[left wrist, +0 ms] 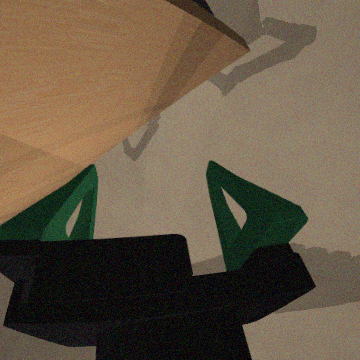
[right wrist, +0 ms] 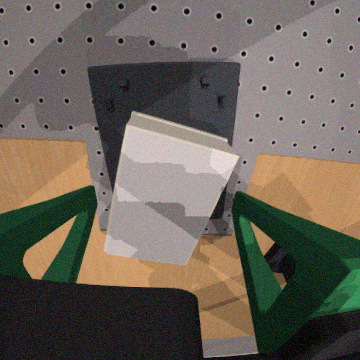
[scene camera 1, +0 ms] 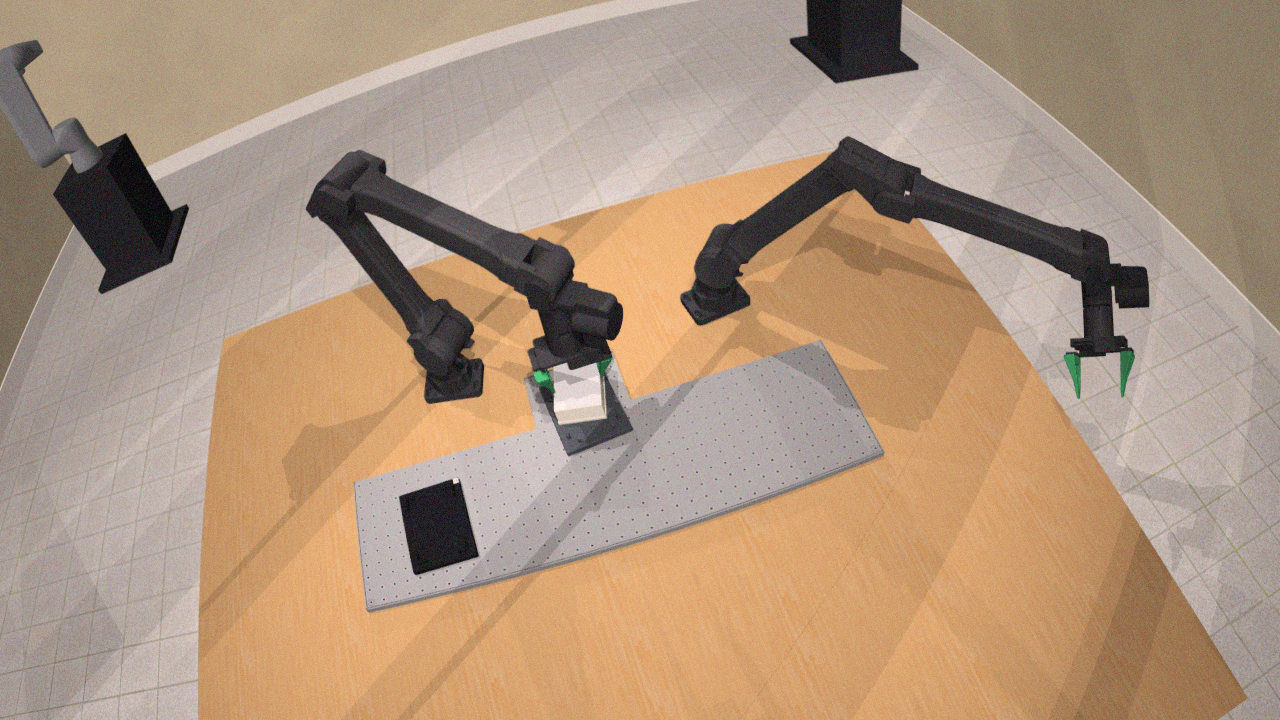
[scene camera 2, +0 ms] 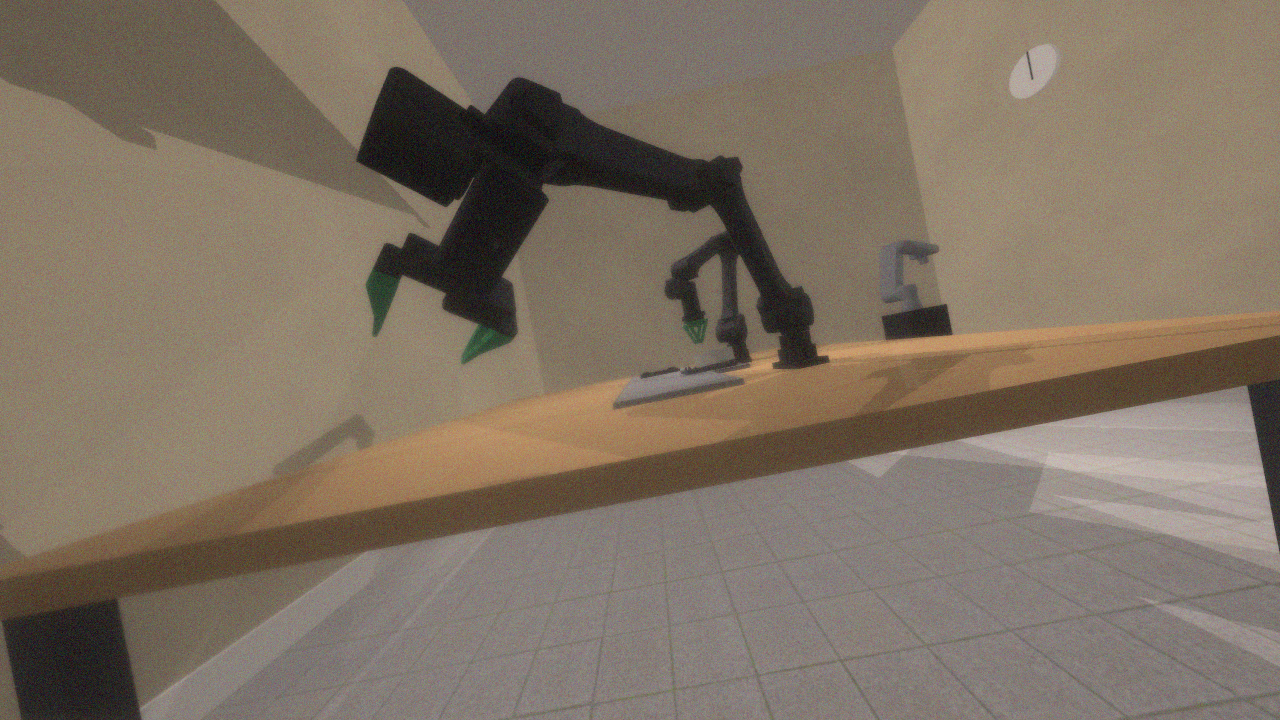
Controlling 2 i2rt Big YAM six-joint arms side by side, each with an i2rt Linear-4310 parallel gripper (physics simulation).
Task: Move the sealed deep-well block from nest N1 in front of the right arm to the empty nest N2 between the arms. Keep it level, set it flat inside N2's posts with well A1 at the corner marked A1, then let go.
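Frame: origin at the left arm's base, x ahead, y left, z up, level; centimetres.
Seen in the pictures: left gripper, between the fingertips: [left wrist: 153, 168] [scene camera 1: 1100, 397] [scene camera 2: 422, 348]; right gripper, between the fingertips: [right wrist: 165, 197] [scene camera 1: 577, 383] [scene camera 2: 698, 343]; left arm's base, origin of its link: [scene camera 1: 715, 302] [scene camera 2: 799, 365]; right arm's base, origin of its link: [scene camera 1: 455, 383] [scene camera 2: 739, 362].
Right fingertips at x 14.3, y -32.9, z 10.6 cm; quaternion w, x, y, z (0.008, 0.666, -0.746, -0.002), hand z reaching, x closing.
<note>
Pixels of each thing's top centre, then the offset from my right fingertips to it. Level surfaces: height alone.
- white deep-well block, centre of its top: [right wrist: 160, 216] [scene camera 1: 576, 375] [scene camera 2: 712, 349] dx -4.1, dy +0.8, dz -2.9 cm
- dark nest N2, centre of its top: [right wrist: 167, 161] [scene camera 1: 582, 402] [scene camera 2: 706, 363] dx -1.3, dy +0.0, dz -7.1 cm
- black nest N1, centre of its top: [scene camera 1: 434, 522] [scene camera 2: 658, 370] dx +9.8, dy -32.5, dz -7.5 cm
- grey perforated board, height of its surface: dz -9.3 cm
- wooden table, height of its surface: dz -10.6 cm
The white deep-well block [scene camera 1: 580, 394] [right wrist: 167, 200] is over the near part of the dark nest N2 [scene camera 1: 597, 437] [right wrist: 160, 77], turned askew. It looks tilted, its edge nearer the pegboard higher, and it is not inside the posts seen in the right wrist view. My right gripper [scene camera 1: 574, 374] [scene camera 2: 695, 340] [right wrist: 165, 197] is open, its fingers either side of the block, with a gap at the picture-left finger. My left gripper [scene camera 1: 1100, 394] [scene camera 2: 418, 347] [left wrist: 153, 168] is open and empty, beyond the table edge. The black nest N1 [scene camera 1: 438, 528] holds no block. N2's A1 mark does not show.
The grey perforated board [scene camera 1: 716, 447] [right wrist: 295, 95] lies under both nests, on the wooden table [scene camera 1: 680, 608] [scene camera 2: 447, 465] [left wrist: 65, 75]. A grey arm on a black pedestal [scene camera 1: 120, 210] stands beyond the table. Another black pedestal [scene camera 1: 854, 40] stands at the back.
</note>
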